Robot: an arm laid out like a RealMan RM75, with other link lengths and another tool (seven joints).
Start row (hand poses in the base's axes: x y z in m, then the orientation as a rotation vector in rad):
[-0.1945, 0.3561, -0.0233, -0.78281, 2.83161, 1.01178]
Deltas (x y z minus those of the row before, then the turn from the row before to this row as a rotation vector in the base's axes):
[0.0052, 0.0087, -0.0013, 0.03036, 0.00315, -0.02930]
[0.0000, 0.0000, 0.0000, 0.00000, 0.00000, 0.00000]
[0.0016, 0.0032, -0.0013, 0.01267, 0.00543, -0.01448]
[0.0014, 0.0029, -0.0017, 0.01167, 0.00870, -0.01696]
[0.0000, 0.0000, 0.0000, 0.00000, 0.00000, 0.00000]
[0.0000, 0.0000, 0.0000, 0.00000, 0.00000, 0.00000]
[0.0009, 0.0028, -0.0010, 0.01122, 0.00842, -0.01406]
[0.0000, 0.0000, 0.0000, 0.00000, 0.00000, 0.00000]
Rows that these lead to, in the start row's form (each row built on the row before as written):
[-0.1893, 0.3648, -0.0246, -0.73546, 2.81457, 1.05028]
[-0.1893, 0.3648, -0.0246, -0.73546, 2.81457, 1.05028]
[-0.1877, 0.3680, -0.0259, -0.71106, 2.81069, 1.06852]
[-0.1863, 0.3709, -0.0276, -0.68193, 2.81010, 1.08705]
[-0.1863, 0.3709, -0.0276, -0.68193, 2.81010, 1.08705]
[-0.1863, 0.3709, -0.0276, -0.68193, 2.81010, 1.08705]
[-0.1854, 0.3737, -0.0286, -0.65716, 2.80920, 1.10514]
[-0.1854, 0.3737, -0.0286, -0.65716, 2.80920, 1.10514]

